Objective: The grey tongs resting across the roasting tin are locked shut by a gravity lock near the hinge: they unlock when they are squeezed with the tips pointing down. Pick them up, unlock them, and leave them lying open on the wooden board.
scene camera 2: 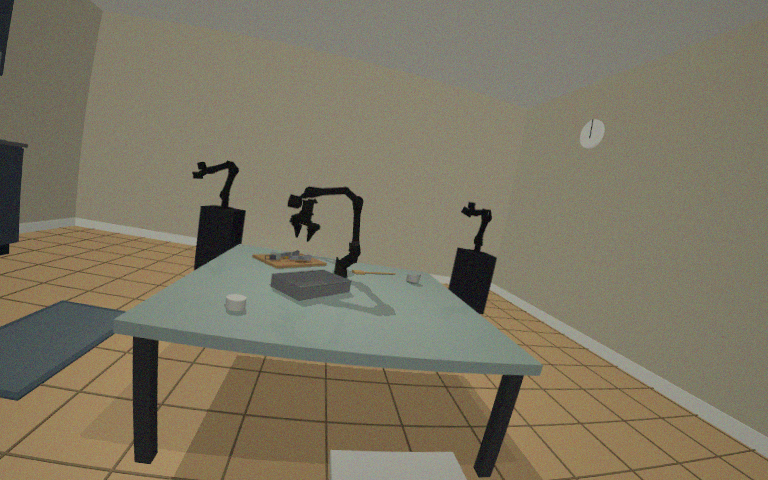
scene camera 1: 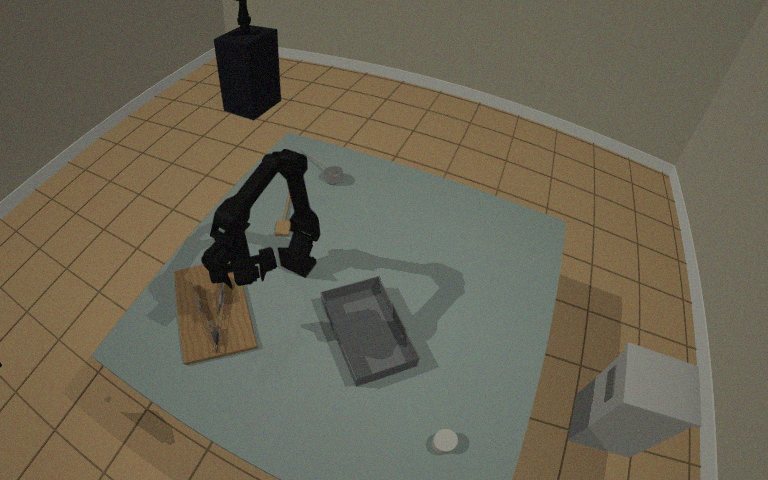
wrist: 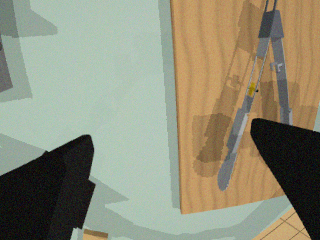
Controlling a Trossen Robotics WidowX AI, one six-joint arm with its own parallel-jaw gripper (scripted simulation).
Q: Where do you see a grey roasting tin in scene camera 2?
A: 304, 285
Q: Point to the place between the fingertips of my gripper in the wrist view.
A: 173, 134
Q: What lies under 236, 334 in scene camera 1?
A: A wooden board.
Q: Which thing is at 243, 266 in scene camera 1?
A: My gripper.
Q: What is my gripper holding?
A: Nothing.
